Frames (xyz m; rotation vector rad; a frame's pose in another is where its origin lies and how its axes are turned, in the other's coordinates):
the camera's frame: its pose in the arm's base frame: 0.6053 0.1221 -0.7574 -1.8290 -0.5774 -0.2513
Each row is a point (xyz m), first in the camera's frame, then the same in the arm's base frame.
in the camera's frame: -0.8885 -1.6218 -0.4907
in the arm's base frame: -0.9178 -0.1885 0.3580
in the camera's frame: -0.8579 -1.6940 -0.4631
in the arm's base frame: -0.9311 -0.1378 0.4225
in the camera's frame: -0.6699 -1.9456 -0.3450
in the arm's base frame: -0.9102 0.0810 0.6760
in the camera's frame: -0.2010 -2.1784 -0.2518
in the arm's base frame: -0.6365 0.3454 1.0474
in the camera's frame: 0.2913 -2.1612 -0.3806
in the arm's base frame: -0.1917 0.3493 1.2953
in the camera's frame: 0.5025 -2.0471 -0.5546
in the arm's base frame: 0.0662 0.2148 1.3525
